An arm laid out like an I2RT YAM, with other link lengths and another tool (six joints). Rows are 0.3 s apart.
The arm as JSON. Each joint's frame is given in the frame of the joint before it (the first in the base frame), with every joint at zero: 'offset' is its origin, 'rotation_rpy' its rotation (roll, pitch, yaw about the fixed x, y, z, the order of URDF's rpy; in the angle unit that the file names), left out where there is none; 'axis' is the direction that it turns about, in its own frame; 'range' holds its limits. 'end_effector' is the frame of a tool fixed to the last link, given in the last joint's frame.
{
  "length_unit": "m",
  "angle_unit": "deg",
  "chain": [
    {
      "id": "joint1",
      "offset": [
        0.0,
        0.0,
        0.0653
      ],
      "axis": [
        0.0,
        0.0,
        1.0
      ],
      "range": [
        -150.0,
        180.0
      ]
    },
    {
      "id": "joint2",
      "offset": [
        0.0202,
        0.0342,
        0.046
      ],
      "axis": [
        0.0,
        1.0,
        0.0
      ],
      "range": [
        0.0,
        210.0
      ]
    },
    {
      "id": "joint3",
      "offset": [
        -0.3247,
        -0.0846,
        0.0
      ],
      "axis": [
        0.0,
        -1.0,
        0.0
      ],
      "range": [
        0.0,
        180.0
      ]
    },
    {
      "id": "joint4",
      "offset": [
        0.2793,
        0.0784,
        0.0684
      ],
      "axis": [
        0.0,
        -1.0,
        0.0
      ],
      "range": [
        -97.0,
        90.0
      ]
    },
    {
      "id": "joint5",
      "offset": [
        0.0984,
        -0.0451,
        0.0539
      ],
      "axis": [
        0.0,
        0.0,
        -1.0
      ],
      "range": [
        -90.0,
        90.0
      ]
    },
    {
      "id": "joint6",
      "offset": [
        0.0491,
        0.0,
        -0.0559
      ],
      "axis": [
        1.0,
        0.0,
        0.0
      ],
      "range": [
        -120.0,
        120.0
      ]
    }
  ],
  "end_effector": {
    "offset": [
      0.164,
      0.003,
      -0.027
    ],
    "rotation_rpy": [
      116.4,
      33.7,
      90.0
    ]
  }
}
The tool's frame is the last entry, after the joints.
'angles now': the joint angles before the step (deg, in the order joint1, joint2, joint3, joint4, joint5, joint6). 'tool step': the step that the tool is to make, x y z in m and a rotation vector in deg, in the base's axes. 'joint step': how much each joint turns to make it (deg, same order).
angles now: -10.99 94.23 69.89 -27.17 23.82 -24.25
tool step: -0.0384 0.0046 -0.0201 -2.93 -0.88 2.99
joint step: -0.09 -7.82 -14.16 9.58 0.09 -4.48
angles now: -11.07 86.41 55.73 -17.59 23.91 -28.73
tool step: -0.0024 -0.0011 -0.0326 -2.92 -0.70 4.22
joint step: -0.43 0.07 -9.31 12.90 -1.23 -5.72
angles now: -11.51 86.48 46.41 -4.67 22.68 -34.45
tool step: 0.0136 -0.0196 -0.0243 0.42 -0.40 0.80
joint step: -3.26 5.26 -0.71 7.21 -3.26 -2.64
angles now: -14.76 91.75 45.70 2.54 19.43 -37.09
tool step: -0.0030 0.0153 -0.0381 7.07 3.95 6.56
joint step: -2.74 3.00 0.08 -2.17 -10.55 -2.82
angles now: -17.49 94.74 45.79 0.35 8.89 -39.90
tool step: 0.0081 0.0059 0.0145 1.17 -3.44 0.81
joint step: -0.01 -1.93 -0.52 1.41 -2.13 0.87
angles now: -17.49 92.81 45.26 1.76 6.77 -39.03
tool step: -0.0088 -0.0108 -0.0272 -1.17 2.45 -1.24
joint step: -0.80 3.43 -1.66 3.24 1.66 -0.96
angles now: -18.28 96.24 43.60 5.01 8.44 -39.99
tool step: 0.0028 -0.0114 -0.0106 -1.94 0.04 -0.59
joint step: -0.53 2.64 -0.60 4.01 1.40 -1.23
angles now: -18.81 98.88 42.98 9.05 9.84 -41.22
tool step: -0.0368 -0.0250 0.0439 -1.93 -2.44 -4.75
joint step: -3.94 -9.74 -2.38 -4.39 1.24 -0.08
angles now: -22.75 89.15 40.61 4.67 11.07 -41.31
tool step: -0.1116 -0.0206 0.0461 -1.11 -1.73 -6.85
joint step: -11.16 -21.98 -7.71 -11.70 -3.07 -3.07
